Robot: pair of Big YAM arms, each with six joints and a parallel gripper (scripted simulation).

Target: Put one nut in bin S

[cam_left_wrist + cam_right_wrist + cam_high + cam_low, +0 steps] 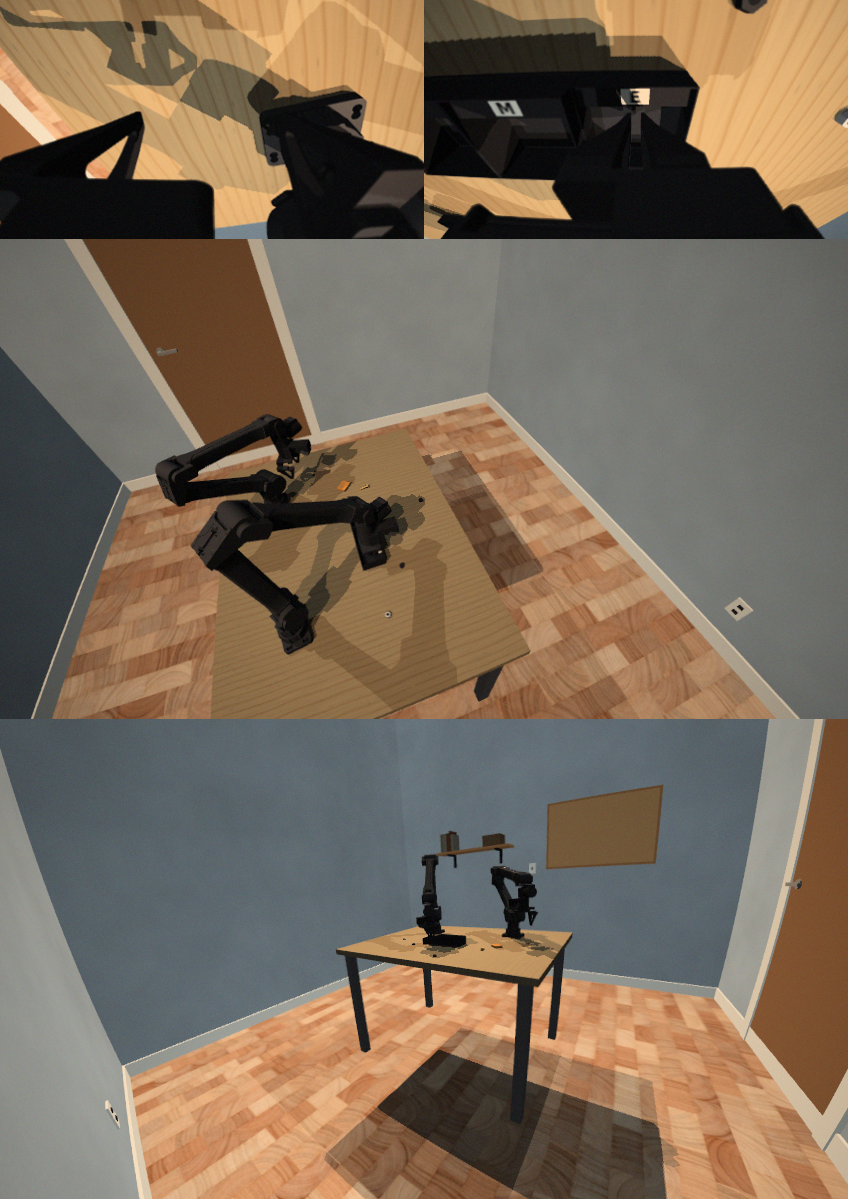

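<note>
Now: right hand 8 cm to the right of the black bin strip. Also, from my right hand: silver nut (2 cm behind, 23 cm to the right, 2 cm below); then small bolt (7 cm ahead, 35 cm to the left, 2 cm below); then orange block (2 cm behind, 40 cm to the left, 2 cm below).
</note>
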